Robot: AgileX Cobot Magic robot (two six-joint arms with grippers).
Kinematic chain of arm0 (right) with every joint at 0, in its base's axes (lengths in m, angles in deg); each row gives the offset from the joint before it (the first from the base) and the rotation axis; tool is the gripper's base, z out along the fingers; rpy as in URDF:
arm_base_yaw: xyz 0 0 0.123 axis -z
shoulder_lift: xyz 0 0 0 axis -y
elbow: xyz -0.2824 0 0.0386 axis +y
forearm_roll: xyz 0.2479 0 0.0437 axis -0.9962 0 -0.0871
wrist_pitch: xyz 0 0 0 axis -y
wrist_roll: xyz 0.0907 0 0.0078 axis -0.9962 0 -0.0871
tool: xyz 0 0 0 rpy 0 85 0
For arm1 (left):
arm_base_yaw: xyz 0 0 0.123 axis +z
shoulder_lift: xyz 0 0 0 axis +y
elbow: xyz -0.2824 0 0.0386 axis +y
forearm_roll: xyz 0.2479 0 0.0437 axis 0.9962 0 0.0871
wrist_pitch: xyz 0 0 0 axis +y
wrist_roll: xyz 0.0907 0 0.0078 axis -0.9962 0 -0.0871
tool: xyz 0 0 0 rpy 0 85 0
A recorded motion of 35 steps. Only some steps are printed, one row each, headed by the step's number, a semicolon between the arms.
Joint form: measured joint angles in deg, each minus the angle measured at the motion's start. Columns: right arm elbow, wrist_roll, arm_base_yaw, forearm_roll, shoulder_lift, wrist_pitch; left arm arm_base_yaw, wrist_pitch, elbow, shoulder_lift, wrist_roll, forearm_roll.
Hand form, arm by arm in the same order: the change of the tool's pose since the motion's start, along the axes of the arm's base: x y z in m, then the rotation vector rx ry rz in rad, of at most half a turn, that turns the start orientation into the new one. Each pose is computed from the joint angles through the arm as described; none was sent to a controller.
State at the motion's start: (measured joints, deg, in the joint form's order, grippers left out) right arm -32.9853 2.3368 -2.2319 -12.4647 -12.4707 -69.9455; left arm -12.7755 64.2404 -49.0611 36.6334 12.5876 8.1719
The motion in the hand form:
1: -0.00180 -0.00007 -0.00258 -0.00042 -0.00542 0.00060; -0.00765 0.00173 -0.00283 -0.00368 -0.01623 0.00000
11: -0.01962 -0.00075 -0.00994 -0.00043 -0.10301 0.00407; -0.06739 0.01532 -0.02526 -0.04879 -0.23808 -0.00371
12: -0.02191 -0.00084 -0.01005 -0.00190 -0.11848 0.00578; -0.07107 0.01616 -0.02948 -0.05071 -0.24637 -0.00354
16: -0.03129 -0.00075 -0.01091 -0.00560 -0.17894 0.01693; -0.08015 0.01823 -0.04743 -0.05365 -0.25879 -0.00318
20: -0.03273 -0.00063 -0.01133 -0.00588 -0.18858 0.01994; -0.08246 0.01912 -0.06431 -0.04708 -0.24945 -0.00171
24: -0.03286 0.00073 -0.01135 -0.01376 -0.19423 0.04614; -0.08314 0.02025 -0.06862 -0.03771 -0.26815 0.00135
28: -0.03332 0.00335 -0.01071 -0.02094 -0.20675 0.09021; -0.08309 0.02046 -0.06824 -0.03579 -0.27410 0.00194
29: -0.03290 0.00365 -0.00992 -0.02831 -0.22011 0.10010; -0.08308 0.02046 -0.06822 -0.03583 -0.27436 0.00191
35: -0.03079 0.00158 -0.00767 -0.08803 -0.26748 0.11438; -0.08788 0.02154 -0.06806 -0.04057 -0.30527 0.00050
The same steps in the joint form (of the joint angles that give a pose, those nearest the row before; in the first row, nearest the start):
1: 0.57 0.05 0.00 0.00 0.86 0.00; -0.01 0.00 1.18 -2.14 0.01 0.01
11: 2.13 0.33 0.00 0.00 8.07 -0.11; 0.00 -2.15 9.53 -21.32 0.00 0.19
12: 2.13 0.49 0.00 0.00 8.92 -0.11; 0.00 -2.09 10.47 -22.81 0.00 0.19
16: 2.13 1.25 0.00 -0.30 12.34 -0.24; 0.00 -1.95 14.30 -27.51 0.00 0.18
20: 2.19 1.43 0.00 -0.42 12.91 -0.24; 0.00 -2.07 17.84 -30.33 0.00 0.45
24: 2.25 3.10 0.00 -1.36 12.91 -0.24; 0.00 -2.93 19.00 -31.57 0.00 1.21
28: 2.25 5.74 0.00 -3.19 12.91 -0.18; 0.00 -3.18 19.00 -31.63 0.00 1.39
29: 2.25 6.69 0.00 -3.44 12.91 0.36; 0.00 -3.19 19.00 -31.64 0.00 1.39
35: 2.25 9.99 0.00 -2.15 12.91 2.37; 0.00 -3.24 19.00 -33.39 -0.16 1.39

